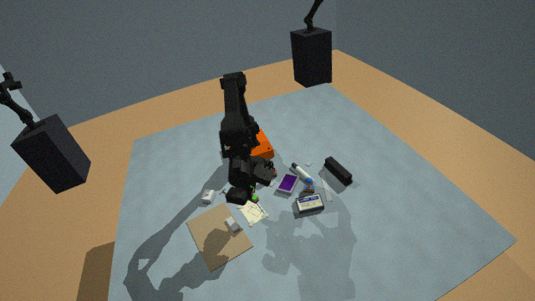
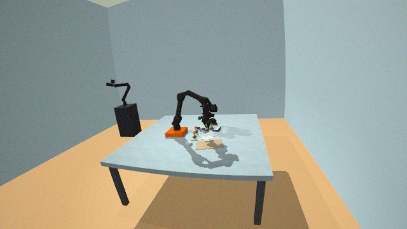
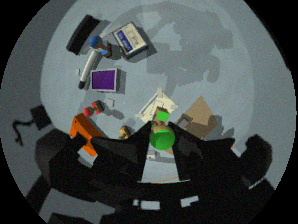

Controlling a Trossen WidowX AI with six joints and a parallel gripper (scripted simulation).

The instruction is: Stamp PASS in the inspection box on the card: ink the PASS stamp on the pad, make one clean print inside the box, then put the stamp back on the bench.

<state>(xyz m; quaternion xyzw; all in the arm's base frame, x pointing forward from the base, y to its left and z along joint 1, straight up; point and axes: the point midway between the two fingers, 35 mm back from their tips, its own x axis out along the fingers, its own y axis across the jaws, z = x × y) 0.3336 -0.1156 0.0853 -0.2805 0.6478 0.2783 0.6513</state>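
The blue-and-white box lies 70 mm ahead of my gripper tip, 180 mm to the left of it and 80 mm below it. From my gripper tip the other things lie so: yellow stamp 130 mm behind, 70 mm below; green stamp right at my gripper tip; white card 10 mm behind, 10 mm to the right, 90 mm below.
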